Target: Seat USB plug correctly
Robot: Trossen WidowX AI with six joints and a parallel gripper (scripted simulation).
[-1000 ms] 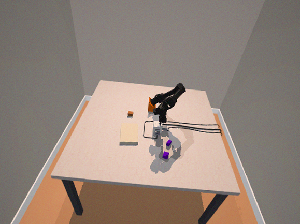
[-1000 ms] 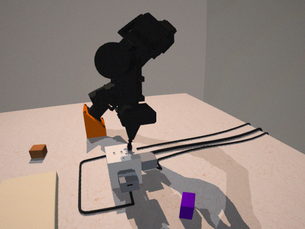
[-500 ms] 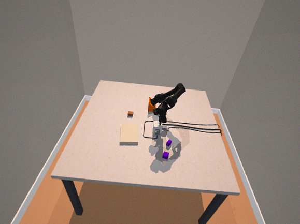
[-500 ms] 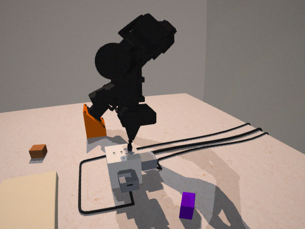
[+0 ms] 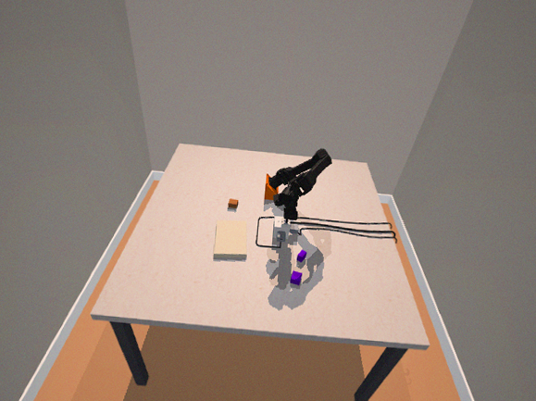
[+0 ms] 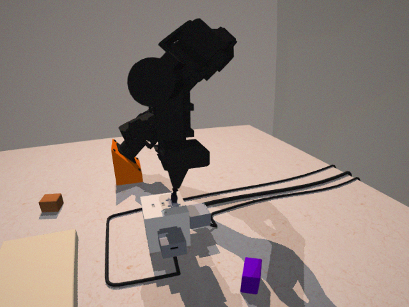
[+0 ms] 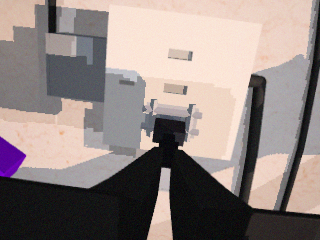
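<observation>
Right now the black USB plug is 2 cm below my gripper tip. Round my gripper tip: cream pad (27 cm to the right, 9 cm below, 5 cm ahead); then brown block (26 cm to the right, 21 cm behind, 9 cm below); then USB socket (4 cm below, 1 cm to the right).
</observation>
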